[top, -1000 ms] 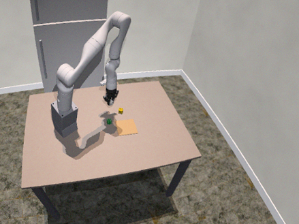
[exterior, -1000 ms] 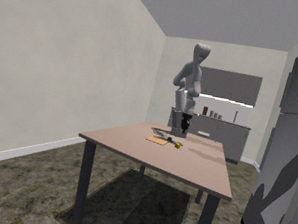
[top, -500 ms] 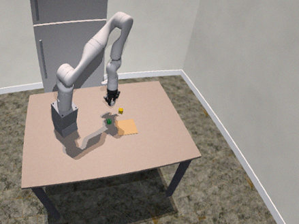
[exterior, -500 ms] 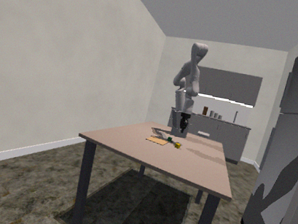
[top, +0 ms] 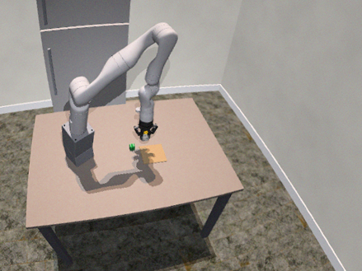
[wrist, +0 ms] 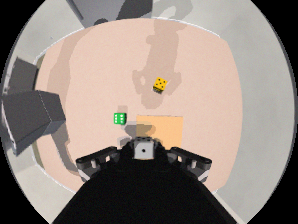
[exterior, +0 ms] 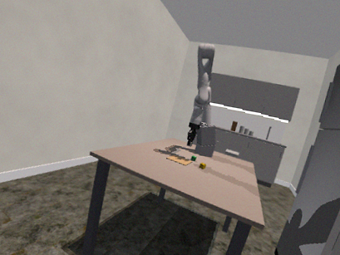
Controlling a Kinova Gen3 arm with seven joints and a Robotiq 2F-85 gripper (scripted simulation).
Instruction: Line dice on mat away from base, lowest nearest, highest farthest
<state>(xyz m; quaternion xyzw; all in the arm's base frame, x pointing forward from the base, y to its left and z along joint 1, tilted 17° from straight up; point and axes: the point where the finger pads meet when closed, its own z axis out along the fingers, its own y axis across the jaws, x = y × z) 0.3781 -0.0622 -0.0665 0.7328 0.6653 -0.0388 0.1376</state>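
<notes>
Right now the mat is 4 cm ahead of my hand, 3 cm to the right of it and 12 cm below it. From my hand the other things lie so: white die right at my hand; green die 6 cm behind, 5 cm to the left, 11 cm below; yellow die 6 cm ahead, 13 cm to the left, 11 cm below.
</notes>
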